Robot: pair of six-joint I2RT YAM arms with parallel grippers.
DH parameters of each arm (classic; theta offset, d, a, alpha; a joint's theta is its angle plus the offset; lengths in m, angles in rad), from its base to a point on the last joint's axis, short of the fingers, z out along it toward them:
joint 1: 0 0.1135 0.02 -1.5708
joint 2: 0 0 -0.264 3.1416
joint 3: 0.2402 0 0.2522 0
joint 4: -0.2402 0 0.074 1.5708
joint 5: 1.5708 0 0 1.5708
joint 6: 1.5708 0.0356 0 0
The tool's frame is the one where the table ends.
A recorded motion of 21 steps. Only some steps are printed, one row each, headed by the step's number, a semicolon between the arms.
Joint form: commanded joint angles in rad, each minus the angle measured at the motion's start. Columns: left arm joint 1, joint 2, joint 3, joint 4, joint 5, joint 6; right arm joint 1, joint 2, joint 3, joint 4, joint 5, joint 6.
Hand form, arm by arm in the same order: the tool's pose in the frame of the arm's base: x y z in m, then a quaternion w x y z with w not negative. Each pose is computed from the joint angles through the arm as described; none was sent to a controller.
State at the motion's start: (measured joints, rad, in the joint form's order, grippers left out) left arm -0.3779 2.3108 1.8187 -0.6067 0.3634 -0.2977; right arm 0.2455 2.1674 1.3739 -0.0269 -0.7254 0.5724
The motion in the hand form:
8: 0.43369 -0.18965 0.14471 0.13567 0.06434 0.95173 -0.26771; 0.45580 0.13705 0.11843 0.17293 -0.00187 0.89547 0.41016
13: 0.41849 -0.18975 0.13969 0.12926 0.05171 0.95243 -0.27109; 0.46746 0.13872 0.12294 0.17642 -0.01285 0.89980 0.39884
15: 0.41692 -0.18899 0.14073 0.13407 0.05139 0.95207 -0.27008; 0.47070 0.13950 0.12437 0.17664 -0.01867 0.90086 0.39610
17: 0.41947 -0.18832 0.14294 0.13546 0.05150 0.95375 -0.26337; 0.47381 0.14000 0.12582 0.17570 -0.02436 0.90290 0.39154
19: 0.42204 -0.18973 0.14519 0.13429 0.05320 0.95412 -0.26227; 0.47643 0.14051 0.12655 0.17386 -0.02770 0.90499 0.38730
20: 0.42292 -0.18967 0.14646 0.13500 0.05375 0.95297 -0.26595; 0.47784 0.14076 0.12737 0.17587 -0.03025 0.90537 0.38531
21: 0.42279 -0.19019 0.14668 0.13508 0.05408 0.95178 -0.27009; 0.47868 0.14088 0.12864 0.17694 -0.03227 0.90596 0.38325
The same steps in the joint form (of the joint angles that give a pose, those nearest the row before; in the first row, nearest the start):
8: -0.0038 -0.0586 -0.1223 0.0495 0.0544 -0.0477; -0.0012 0.1010 0.1682 -0.1491 0.0324 -0.0828
13: -0.0164 -0.1043 -0.2203 0.1029 0.0539 -0.0869; -0.0028 0.1361 0.2561 -0.2197 0.0473 -0.1215
15: -0.0166 -0.1147 -0.2347 0.1154 0.0482 -0.0882; -0.0028 0.1471 0.2841 -0.2440 0.0487 -0.1377
17: -0.0140 -0.1093 -0.2146 0.0956 0.0360 -0.0815; -0.0031 0.1587 0.3144 -0.2754 0.0527 -0.1568
19: -0.0147 -0.1004 -0.1896 0.0757 0.0353 -0.0777; -0.0031 0.1699 0.3409 -0.3029 0.0573 -0.1703
20: -0.0134 -0.1002 -0.1851 0.0758 0.0424 -0.0778; -0.0031 0.1738 0.3516 -0.3095 0.0607 -0.1771
21: -0.0140 -0.1012 -0.1871 0.0813 0.0499 -0.0804; -0.0031 0.1753 0.3603 -0.3184 0.0640 -0.1833

